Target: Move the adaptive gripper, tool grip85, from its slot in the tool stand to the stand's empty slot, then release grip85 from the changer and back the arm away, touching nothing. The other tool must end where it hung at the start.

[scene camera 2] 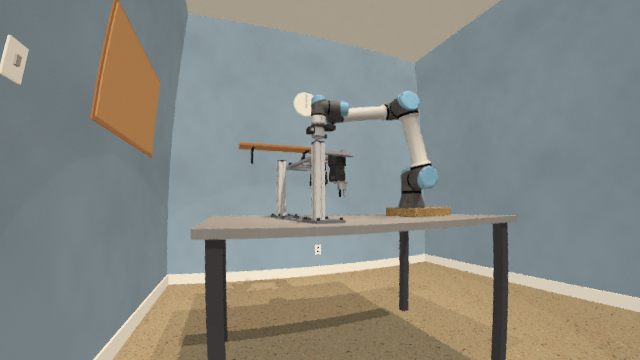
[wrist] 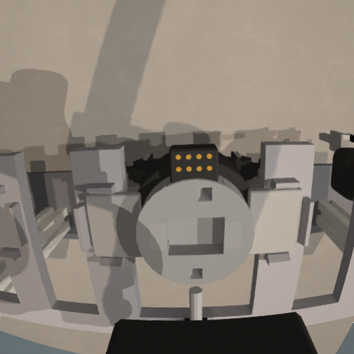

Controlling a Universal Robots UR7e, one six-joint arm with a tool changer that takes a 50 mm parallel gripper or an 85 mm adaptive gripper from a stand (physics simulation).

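Seen in the pictures: end effector, tool point: (scene camera 2: pixel 318 137); arm's base, origin of the base link: (scene camera 2: pixel 411 207).
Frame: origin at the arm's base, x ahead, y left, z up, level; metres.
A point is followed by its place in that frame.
Observation:
The adaptive gripper grip85 (wrist: pixel 194 167) hangs in a slot of the tool stand (scene camera 2: pixel 318 185) {x 0.639, y 0.391, z 0.094 m} (wrist: pixel 282 290). Its round grey changer plate lies between two pale support pads in the wrist view, and its dark finger linkages stand wide apart at both sides. Its fingertips are hidden; in the scene view it is mostly behind the front post. The arm's changer (scene camera 2: pixel 319 131) {x 0.585, y 0.148, z 0.380 m} is above the stand, apart from grip85, and carries no tool. The other tool (scene camera 2: pixel 337 169) {x 0.545, y 0.324, z 0.167 m} (wrist: pixel 344 172) hangs in the slot to the right. Part of another slot shows at the wrist view's left edge.
An orange board (scene camera 2: pixel 275 147) with dark brackets is beside the stand at about its top height. The stand's second post (scene camera 2: pixel 281 187) {x 0.757, y -0.063, z 0.117 m} rises from the table (scene camera 2: pixel 450 221) {x 0.114, y 0.476, z -0.053 m}. The arm's base sits on a wooden block (scene camera 2: pixel 418 212) {x 0.048, y 0.144, z -0.024 m} at the right.

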